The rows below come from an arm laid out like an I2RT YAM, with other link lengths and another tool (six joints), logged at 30 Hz.
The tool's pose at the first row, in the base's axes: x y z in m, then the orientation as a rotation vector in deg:
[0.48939, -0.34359, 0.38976, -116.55, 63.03, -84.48]
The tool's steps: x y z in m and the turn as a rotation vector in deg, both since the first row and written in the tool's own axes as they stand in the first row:
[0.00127, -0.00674, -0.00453, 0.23, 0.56, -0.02]
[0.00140, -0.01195, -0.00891, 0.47, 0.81, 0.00]
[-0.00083, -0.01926, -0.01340, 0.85, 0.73, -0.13]
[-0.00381, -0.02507, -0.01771, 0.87, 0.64, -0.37]
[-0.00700, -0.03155, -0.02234, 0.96, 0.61, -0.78]
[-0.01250, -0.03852, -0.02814, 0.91, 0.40, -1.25]
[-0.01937, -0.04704, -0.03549, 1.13, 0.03, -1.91]
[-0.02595, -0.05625, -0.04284, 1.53, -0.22, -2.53]
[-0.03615, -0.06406, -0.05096, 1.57, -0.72, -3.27]
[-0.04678, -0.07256, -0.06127, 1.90, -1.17, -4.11]
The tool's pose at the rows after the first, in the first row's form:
[0.48783, -0.33988, 0.39693, -116.12, 63.01, -85.21]
[0.48570, -0.33624, 0.40227, -115.81, 62.90, -85.55]
[0.48391, -0.32946, 0.40769, -115.70, 62.39, -85.62]
[0.48164, -0.32303, 0.41153, -115.93, 62.13, -85.63]
[0.47929, -0.31599, 0.41583, -116.23, 61.68, -85.82]
[0.47573, -0.30670, 0.41949, -116.76, 61.24, -85.79]
[0.47111, -0.29519, 0.42397, -117.35, 60.31, -85.73]
[0.46678, -0.28349, 0.42912, -117.72, 59.29, -85.83]
[0.46075, -0.26972, 0.43135, -118.56, 58.40, -85.60]
[0.45289, -0.25492, 0.43461, -119.24, 57.17, -85.54]

